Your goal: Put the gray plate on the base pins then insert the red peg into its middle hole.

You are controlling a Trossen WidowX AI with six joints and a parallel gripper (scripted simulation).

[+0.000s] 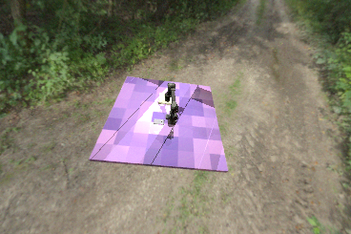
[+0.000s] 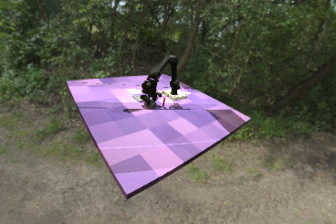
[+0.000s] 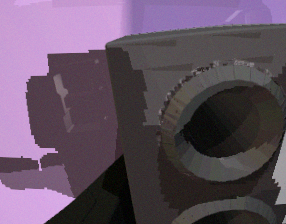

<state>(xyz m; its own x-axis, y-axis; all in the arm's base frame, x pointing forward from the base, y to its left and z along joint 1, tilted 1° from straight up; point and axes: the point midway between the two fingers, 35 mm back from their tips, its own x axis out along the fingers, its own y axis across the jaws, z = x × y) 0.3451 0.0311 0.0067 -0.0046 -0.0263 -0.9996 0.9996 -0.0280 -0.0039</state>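
My gripper tip is 10 mm past the pin base and 150 mm to the left of it. The rest, counted from my gripper tip: gray plate (30 mm above); red peg (100 mm behind, 60 mm to the left, 30 mm above).
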